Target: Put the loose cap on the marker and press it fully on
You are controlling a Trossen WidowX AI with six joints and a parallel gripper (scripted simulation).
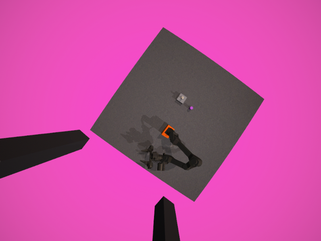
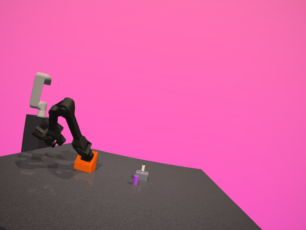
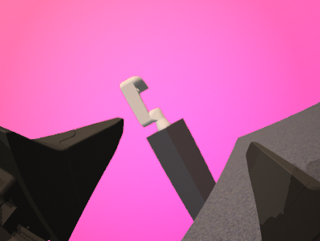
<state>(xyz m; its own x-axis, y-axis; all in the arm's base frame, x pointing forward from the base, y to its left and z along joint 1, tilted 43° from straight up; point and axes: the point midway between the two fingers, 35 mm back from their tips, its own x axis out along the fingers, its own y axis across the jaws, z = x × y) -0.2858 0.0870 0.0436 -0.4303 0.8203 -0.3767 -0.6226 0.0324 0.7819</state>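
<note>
The purple cap lies 600 mm ahead of my gripper tip, 170 mm below it and 100 mm to the right of it. The rest, counted from my gripper tip: grey holder block 620 mm ahead, 170 mm below, 30 mm to the left.
</note>
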